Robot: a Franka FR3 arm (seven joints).
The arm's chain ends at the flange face. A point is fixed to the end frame.
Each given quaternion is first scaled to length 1.
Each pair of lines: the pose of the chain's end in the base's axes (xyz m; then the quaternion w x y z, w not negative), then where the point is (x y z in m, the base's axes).
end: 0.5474 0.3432 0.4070 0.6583 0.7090 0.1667 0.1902
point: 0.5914 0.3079 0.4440
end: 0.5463 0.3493 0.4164 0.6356 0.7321 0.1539 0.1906
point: 0.5896 0.3108 0.4509
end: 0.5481 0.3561 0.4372 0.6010 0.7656 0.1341 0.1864
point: 0.5903 0.3130 0.4675
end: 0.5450 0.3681 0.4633 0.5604 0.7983 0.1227 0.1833
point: 0.5869 0.3215 0.4883
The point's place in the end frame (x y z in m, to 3 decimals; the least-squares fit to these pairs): 0.023 0.039 0.050
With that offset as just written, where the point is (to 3 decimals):
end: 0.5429 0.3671 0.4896 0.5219 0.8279 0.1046 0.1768
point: 0.584 0.317 0.509
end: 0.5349 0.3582 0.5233 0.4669 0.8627 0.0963 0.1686
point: 0.576 0.306 0.535
